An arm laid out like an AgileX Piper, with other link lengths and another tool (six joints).
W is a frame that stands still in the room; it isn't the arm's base.
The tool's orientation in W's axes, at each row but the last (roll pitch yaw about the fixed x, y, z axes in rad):
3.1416, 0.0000, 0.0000
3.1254, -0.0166, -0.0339
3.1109, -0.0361, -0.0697
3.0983, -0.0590, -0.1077
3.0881, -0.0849, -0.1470
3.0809, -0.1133, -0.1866
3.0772, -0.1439, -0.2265
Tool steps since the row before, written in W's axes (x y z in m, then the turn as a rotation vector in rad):
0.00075, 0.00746, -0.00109, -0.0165, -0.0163, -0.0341
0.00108, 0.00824, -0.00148, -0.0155, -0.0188, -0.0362
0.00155, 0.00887, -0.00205, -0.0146, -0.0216, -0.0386
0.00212, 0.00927, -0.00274, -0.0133, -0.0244, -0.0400
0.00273, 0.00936, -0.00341, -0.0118, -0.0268, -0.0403
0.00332, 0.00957, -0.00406, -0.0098, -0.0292, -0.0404
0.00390, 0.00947, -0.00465, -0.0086, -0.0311, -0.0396
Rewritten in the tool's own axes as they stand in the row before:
0.00075, -0.00746, 0.00109, -0.0165, 0.0163, 0.0341
0.00078, -0.00829, 0.00136, -0.0155, 0.0187, 0.0363
0.00085, -0.00902, 0.00181, -0.0144, 0.0214, 0.0388
0.00095, -0.00956, 0.00239, -0.0129, 0.0240, 0.0404
0.00104, -0.00983, 0.00299, -0.0111, 0.0261, 0.0410
0.00102, -0.01026, 0.00359, -0.0088, 0.0280, 0.0414
0.00099, -0.01039, 0.00418, -0.0071, 0.0297, 0.0410

